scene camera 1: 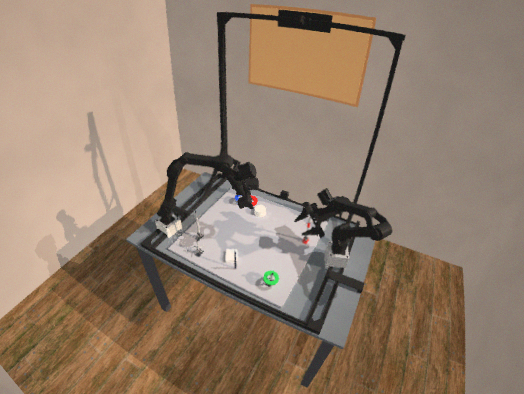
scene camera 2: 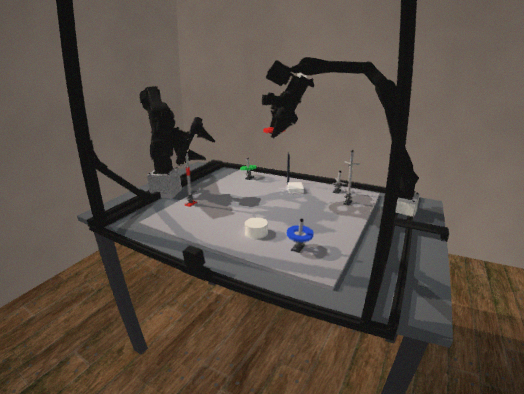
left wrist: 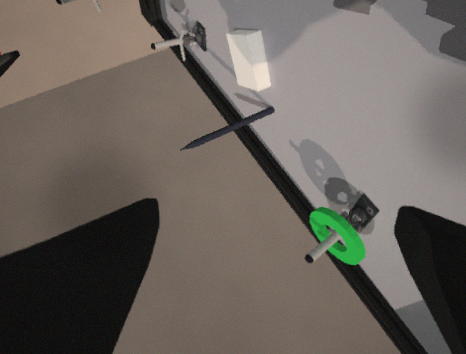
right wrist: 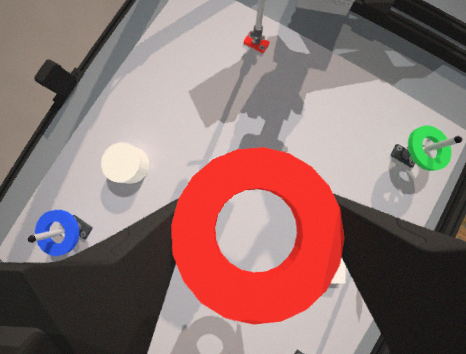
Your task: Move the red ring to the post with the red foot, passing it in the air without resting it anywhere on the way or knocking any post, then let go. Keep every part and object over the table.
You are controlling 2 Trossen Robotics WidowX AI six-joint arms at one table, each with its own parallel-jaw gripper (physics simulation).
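Frame: origin at the left arm's base, x right, y down, z ahead, level; metres.
Seen in the pictures: left gripper, fingertip midpoint: [scene camera 1: 297, 228] [scene camera 2: 210, 150] [left wrist: 277, 215]; right gripper, fingertip midpoint: [scene camera 1: 252, 203] [scene camera 2: 271, 135] [right wrist: 253, 203]; left arm's base, origin of the base link: [scene camera 1: 338, 249] [scene camera 2: 163, 171]; right arm's base, origin of the base link: [scene camera 1: 167, 219] [scene camera 2: 404, 195].
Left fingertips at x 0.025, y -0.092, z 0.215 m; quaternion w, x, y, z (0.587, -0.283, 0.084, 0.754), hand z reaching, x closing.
Offsets run from my left fingertips to a thing's top centre. "pt": to the spot under its first point.
The red ring @[dz +0.240, dx +0.057, dy -0.093 m] [scene camera 1: 253, 201] [scene camera 2: 268, 130] [right wrist: 195, 230] is high above the table in my right gripper [scene camera 2: 276, 132] [right wrist: 253, 203], which is shut on it, one finger on each side. My left gripper [scene camera 1: 300, 227] [scene camera 2: 209, 150] [left wrist: 277, 215] is open and empty. The post with the red foot @[pt dz -0.058, dx +0.092, dy +0.107 m] [scene camera 2: 189, 186] [right wrist: 259, 19] stands upright, with a red band on its upper part and no ring on it. In scene camera 2 the left fingers show to the right of its upper end, close by in the picture; the exact gap cannot be told.
A green ring @[dz +0.098, dx -0.208, dy +0.121 m] [scene camera 2: 243, 168] [left wrist: 322, 216] [right wrist: 415, 150] and a blue ring @[dz +0.337, dx +0.335, dy +0.124 m] [scene camera 2: 292, 235] [right wrist: 44, 225] sit on short posts. A white cylinder @[dz +0.209, dx +0.267, dy +0.141 m] [scene camera 2: 256, 228] [right wrist: 120, 163], a white block @[dz +0.307, dx -0.083, dy +0.156 m] [scene camera 2: 295, 187] [left wrist: 248, 60], a dark upright rod @[dz +0.275, dx -0.147, dy +0.036 m] [scene camera 2: 288, 167] [left wrist: 225, 128] and a tall branched post @[pt dz +0.503, dx +0.019, dy +0.071 m] [scene camera 2: 350, 175] also stand there.
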